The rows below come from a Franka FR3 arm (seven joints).
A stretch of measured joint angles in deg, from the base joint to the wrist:
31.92 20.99 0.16 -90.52 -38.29 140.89 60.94
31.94 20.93 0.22 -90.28 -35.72 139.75 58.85
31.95 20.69 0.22 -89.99 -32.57 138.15 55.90
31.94 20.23 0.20 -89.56 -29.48 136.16 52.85
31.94 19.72 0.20 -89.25 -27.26 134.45 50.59
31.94 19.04 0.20 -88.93 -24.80 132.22 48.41
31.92 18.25 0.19 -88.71 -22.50 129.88 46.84
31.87 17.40 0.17 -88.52 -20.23 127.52 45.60
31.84 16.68 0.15 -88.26 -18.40 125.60 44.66
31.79 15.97 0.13 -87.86 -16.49 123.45 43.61
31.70 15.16 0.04 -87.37 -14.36 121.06 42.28
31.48 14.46 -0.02 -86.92 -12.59 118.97 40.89
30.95 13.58 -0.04 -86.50 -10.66 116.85 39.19
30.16 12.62 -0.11 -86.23 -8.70 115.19 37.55
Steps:
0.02 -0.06 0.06 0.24 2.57 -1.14 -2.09
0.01 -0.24 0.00 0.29 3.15 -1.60 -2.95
-0.01 -0.46 -0.02 0.43 3.09 -1.99 -3.05
0.00 -0.51 0.00 0.31 2.22 -1.71 -2.26
0.00 -0.68 0.00 0.32 2.46 -2.23 -2.18
-0.02 -0.79 -0.01 0.22 2.30 -2.34 -1.57
-0.05 -0.85 -0.02 0.19 2.27 -2.36 -1.24
-0.03 -0.72 -0.02 0.26 1.83 -1.92 -0.94
-0.05 -0.71 -0.02 0.40 1.91 -2.15 -1.05
-0.09 -0.81 -0.09 0.49 2.13 -2.39 -1.33
-0.22 -0.70 -0.06 0.45 1.77 -2.09 -1.39
-0.53 -0.88 -0.02 0.42 1.93 -2.12 -1.70
-0.79 -0.96 -0.07 0.27 1.96 -1.66 -1.64

